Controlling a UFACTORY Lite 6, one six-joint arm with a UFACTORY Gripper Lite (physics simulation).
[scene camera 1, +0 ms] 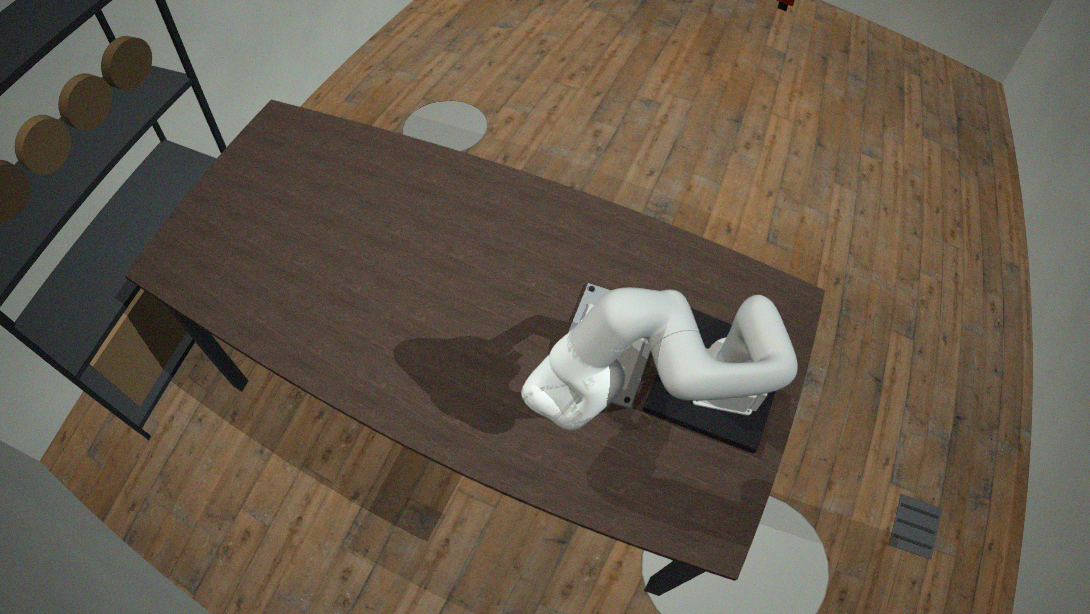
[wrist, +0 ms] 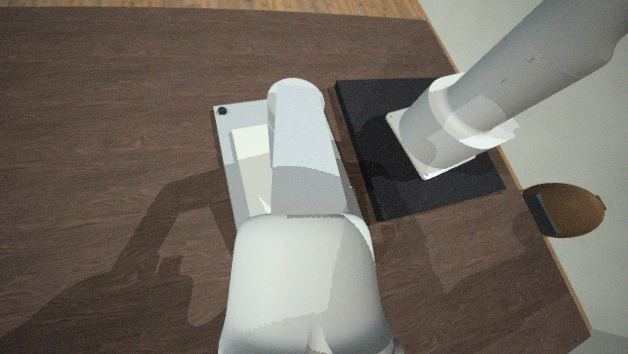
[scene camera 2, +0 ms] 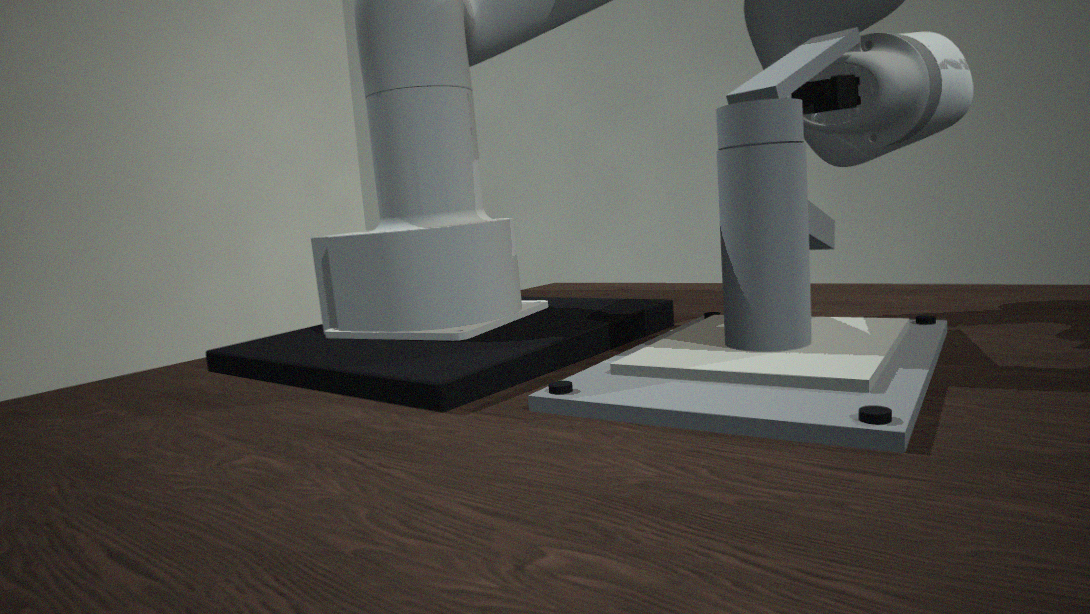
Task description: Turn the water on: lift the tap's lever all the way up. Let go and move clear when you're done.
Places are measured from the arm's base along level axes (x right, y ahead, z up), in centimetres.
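Pixels of known places: hand, its tool point: [scene camera 2: 821,95]; arm's base, origin of its link: [wrist: 429,137] [scene camera 2: 444,321].
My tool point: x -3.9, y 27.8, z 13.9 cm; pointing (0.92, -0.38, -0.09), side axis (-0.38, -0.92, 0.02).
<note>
For each thing: its middle in the pictures, then the offset to it from my tool point. "spot": a spot on its surface instead. Level surfaces: height alone.
- grey tap, a spot on its surface: [scene camera 2: 765,244] spot: dx +9.9, dy -2.1, dz -8.6 cm
- short spout, middle of its body: [scene camera 2: 794,223] dx +0.6, dy -1.8, dz -8.0 cm
- dark wooden table, height of its surface: dz -15.8 cm
The grey tap [scene camera 2: 765,244] stands upright on its plate [scene camera 2: 709,404] [wrist: 225,145]. Its flat lever [scene camera 2: 800,64] [wrist: 307,145] slants steeply upward from the top of the tap, with its free end raised toward the arm's wrist. A short spout [scene camera 2: 821,226] sticks out lower down on the same side. My gripper [scene camera 2: 802,99] has its black fingers under the lever, close to or against its underside. The fingers show side-on as one dark block, so their opening cannot be told. The white gripper housing hides the lever's free end in the wrist view. The arm hides the lever in scene camera 1.
The arm's base [scene camera 2: 419,278] stands on a black slab [scene camera 2: 366,366] [wrist: 370,165] [scene camera 1: 697,427] beside the tap's plate. All stand on the dark wooden table [scene camera 1: 343,228]. A shelf rack [scene camera 1: 190,80] with round wooden discs [scene camera 1: 126,62] stands beyond the table's far left end.
</note>
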